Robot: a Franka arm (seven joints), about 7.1 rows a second.
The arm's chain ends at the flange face. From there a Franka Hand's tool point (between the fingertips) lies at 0.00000 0.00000 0.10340 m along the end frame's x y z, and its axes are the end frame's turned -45 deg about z.
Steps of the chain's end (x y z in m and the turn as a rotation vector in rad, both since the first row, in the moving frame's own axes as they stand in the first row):
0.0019, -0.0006, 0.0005, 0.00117, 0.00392, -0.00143
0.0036, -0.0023, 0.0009, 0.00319, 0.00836, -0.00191
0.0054, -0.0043, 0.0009, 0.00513, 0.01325, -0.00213
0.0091, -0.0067, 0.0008, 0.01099, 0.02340, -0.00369
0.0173, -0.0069, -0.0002, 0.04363, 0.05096, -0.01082
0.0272, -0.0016, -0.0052, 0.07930, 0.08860, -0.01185
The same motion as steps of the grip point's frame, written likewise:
0.0021, 0.0011, 0.0005, -0.00194, 0.00360, -0.00143
0.0050, 0.0013, 0.0009, -0.00366, 0.00817, -0.00191
0.0082, 0.0014, 0.0009, -0.00574, 0.01300, -0.00213
0.0137, 0.0026, 0.0008, -0.00878, 0.02432, -0.00369
0.0240, 0.0079, -0.0004, -0.00518, 0.06689, -0.01082
0.0326, 0.0187, -0.0059, -0.00658, 0.11872, -0.01185

